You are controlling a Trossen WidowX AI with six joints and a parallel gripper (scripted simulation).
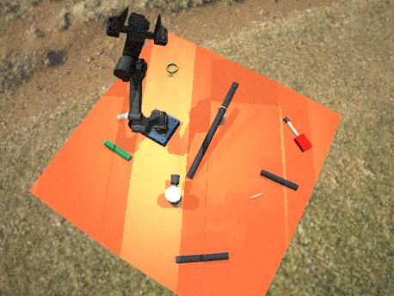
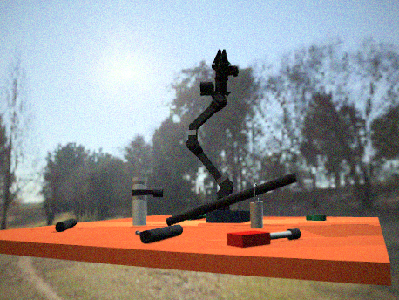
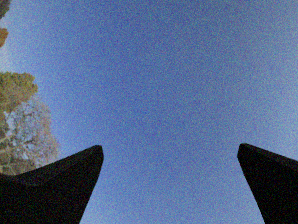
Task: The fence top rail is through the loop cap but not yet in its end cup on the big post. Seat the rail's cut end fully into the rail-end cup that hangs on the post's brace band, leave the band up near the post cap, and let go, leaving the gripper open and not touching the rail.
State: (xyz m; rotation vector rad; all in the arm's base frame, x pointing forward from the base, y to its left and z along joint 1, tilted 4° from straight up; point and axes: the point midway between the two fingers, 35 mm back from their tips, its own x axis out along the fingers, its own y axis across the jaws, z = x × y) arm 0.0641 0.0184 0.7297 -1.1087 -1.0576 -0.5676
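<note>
Right now the dark rail-end cup is 680 mm below my gripper tip, 280 mm to the right of it and 150 mm ahead of it. Also, from my gripper tip: green cylinder 800 mm below, 220 mm behind, 190 mm to the right; white cylinder 800 mm below, 260 mm behind, 20 mm to the left; small pin 810 mm below, 560 mm ahead, 180 mm to the right.
</note>
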